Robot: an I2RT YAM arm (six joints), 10 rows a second.
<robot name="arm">
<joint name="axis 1" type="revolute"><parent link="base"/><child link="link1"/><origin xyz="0 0 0.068"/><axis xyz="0 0 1"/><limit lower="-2.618" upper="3.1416"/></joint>
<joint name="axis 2" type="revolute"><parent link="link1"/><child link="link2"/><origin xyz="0.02 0.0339 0.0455" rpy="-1.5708 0 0"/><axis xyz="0 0 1"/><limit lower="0" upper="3.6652"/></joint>
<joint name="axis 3" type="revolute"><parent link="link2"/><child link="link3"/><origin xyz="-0.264 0 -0.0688" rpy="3.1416 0 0"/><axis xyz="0 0 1"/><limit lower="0" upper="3.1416"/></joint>
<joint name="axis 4" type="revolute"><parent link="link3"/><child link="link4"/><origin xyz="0.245 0.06 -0.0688"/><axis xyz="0 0 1"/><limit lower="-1.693" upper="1.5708"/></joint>
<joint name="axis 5" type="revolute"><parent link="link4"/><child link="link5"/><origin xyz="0.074 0.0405 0.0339" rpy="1.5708 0 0"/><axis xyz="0 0 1"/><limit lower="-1.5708" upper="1.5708"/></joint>
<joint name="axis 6" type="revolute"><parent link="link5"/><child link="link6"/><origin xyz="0.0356 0 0.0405" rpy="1.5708 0 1.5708"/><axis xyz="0 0 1"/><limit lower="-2.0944" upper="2.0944"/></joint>
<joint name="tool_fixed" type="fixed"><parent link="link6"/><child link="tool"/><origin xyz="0 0 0" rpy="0 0 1.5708"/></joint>
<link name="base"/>
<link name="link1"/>
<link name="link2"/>
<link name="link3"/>
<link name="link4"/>
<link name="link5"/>
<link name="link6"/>
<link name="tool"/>
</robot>
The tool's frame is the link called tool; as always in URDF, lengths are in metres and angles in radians.
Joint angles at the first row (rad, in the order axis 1, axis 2, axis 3, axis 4, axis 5, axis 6):
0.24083 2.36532 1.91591 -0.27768 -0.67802 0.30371
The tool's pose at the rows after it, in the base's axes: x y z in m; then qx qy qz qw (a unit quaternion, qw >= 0):
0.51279 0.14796 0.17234 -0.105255 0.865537 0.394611 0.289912
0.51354 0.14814 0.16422 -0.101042 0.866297 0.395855 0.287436
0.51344 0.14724 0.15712 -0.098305 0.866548 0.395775 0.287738
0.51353 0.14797 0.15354 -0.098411 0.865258 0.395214 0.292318
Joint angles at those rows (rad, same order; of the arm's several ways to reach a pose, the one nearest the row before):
0.23930 2.38069 1.91905 -0.26696 -0.67343 0.30830
0.23929 2.39294 1.90829 -0.24548 -0.67344 0.31747
0.23778 2.39911 1.88989 -0.21944 -0.67190 0.32210
0.23931 2.40221 1.87762 -0.19333 -0.66731 0.32518

